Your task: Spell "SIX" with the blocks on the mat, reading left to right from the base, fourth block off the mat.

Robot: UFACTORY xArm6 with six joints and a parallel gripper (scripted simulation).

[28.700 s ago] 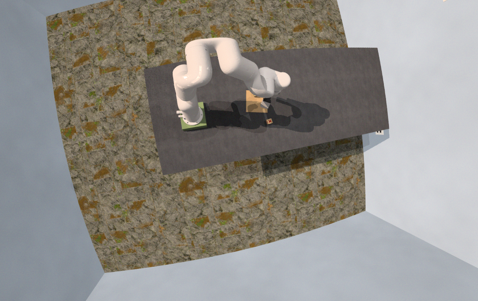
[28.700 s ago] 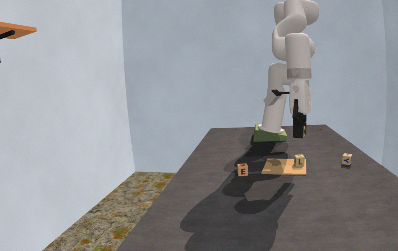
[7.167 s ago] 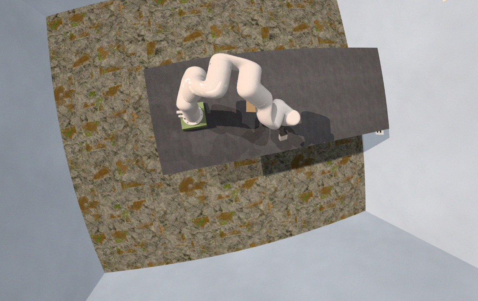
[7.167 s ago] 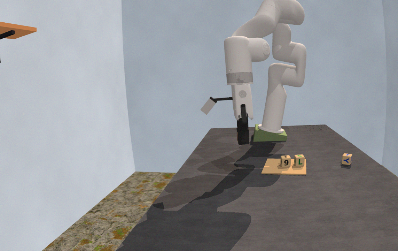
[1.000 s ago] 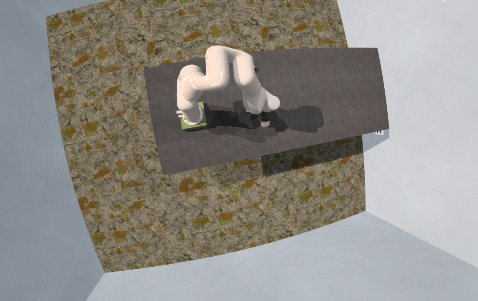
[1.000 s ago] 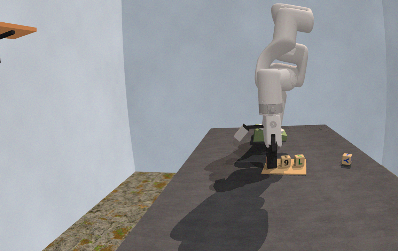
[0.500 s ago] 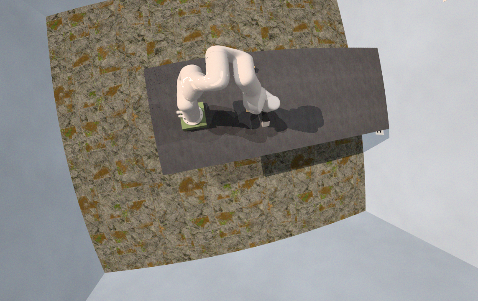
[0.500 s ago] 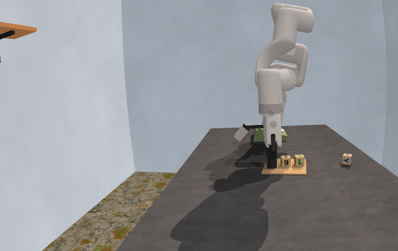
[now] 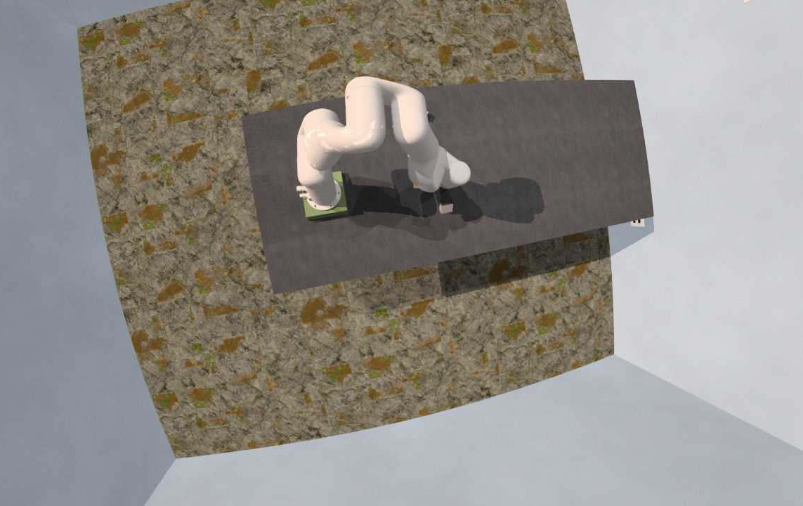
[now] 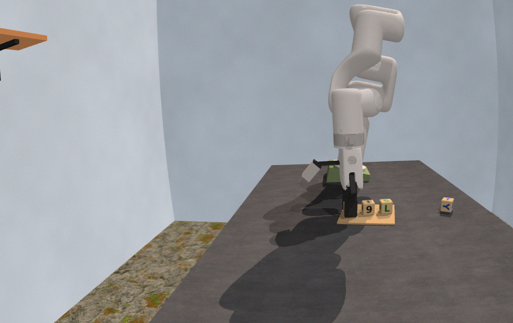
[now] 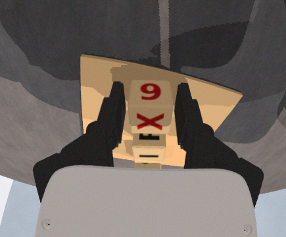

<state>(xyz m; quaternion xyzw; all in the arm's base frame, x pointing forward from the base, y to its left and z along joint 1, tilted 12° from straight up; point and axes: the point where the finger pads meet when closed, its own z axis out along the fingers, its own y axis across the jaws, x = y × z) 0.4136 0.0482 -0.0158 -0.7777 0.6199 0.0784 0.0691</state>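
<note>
My hand is 1 cm above the X block. Round my hand: tan mat: 1 cm behind, 5 cm to the left, 2 cm below; S block: 2 cm behind, 9 cm to the left, 1 cm below; I block: 1 cm behind, 5 cm to the left, 1 cm below.
</note>
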